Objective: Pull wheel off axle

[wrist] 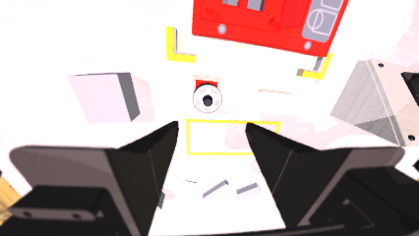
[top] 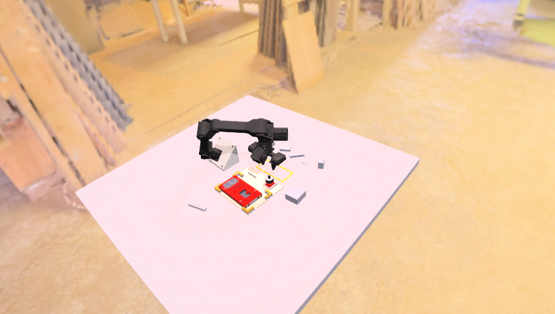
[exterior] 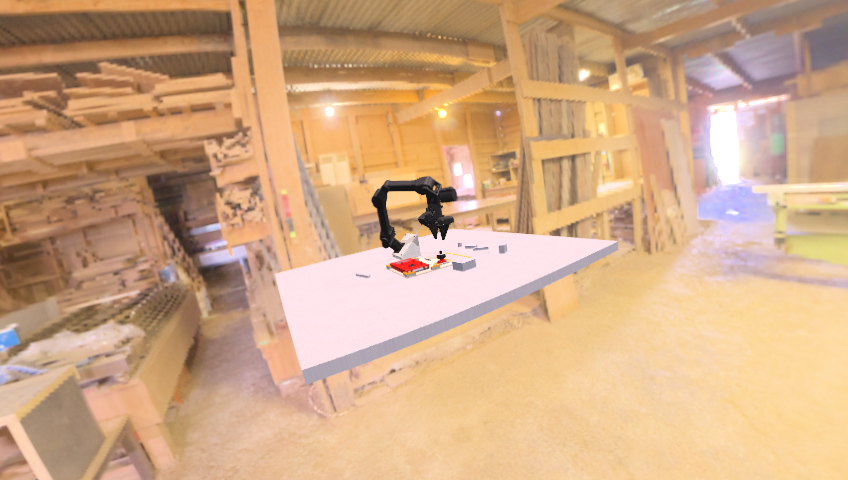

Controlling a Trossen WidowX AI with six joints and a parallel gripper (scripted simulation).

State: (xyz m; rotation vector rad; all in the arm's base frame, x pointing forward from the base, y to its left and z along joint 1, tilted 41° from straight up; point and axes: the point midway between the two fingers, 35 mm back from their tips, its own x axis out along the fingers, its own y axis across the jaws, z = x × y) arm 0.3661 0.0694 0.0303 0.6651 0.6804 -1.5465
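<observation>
The wheel lies 10 mm to the right of my gripper tip and 70 mm below it.
</observation>
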